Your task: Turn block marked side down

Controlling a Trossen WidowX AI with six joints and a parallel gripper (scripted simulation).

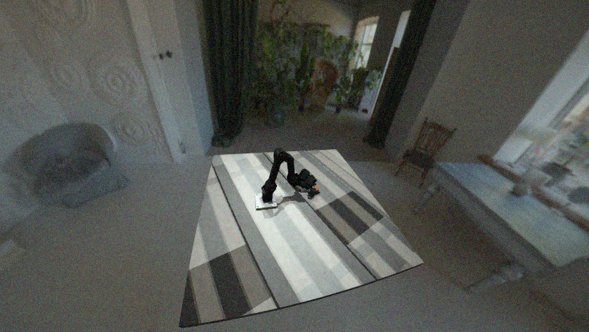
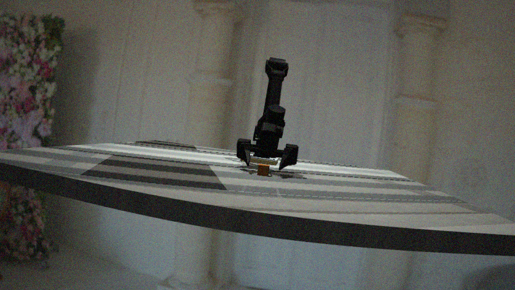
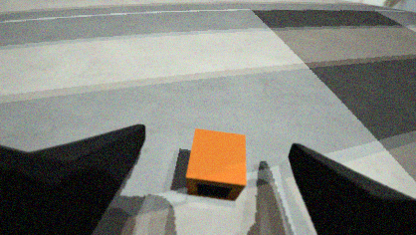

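Now: gripper tip 2 cm past the small orange block and 1 cm above it.
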